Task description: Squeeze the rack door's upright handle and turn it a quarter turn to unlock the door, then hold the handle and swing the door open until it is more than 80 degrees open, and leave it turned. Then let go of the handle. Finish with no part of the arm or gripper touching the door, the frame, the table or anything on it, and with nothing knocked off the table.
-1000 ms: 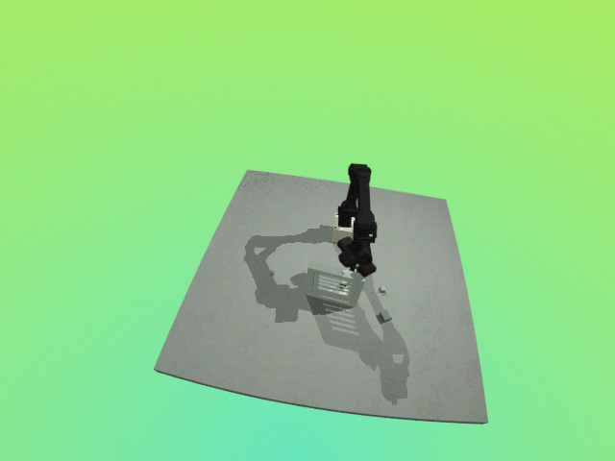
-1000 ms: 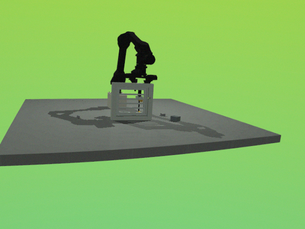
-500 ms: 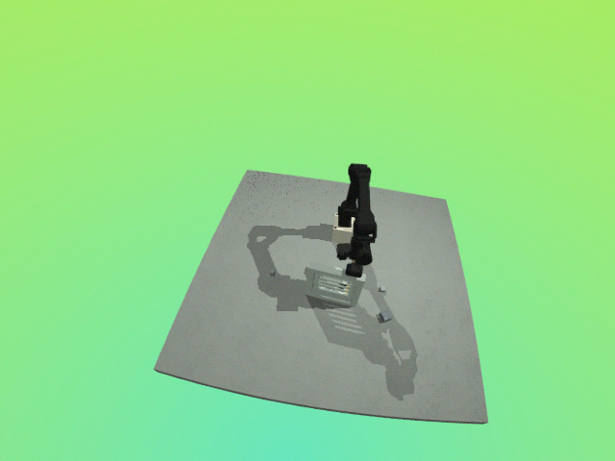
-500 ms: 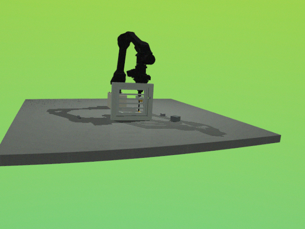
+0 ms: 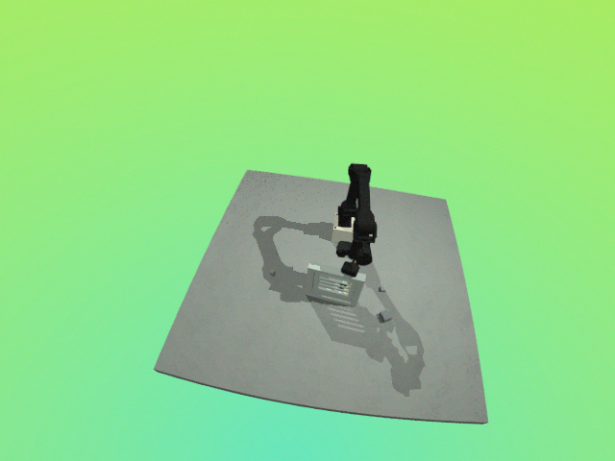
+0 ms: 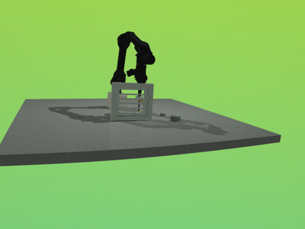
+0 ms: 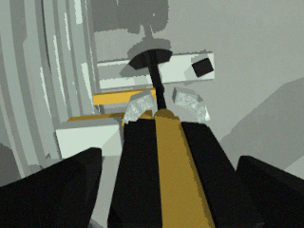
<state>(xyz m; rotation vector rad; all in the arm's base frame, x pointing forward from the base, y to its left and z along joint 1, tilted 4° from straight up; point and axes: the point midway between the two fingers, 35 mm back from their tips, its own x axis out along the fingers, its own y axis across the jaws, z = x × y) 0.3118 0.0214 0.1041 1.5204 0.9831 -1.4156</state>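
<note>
Now: the yellow-and-black striped handle 1 cm to the right of my gripper tip and 3 cm below it. From my gripper tip the other things lie so: grey cube: 14 cm ahead, 16 cm to the left, 13 cm below.
</note>
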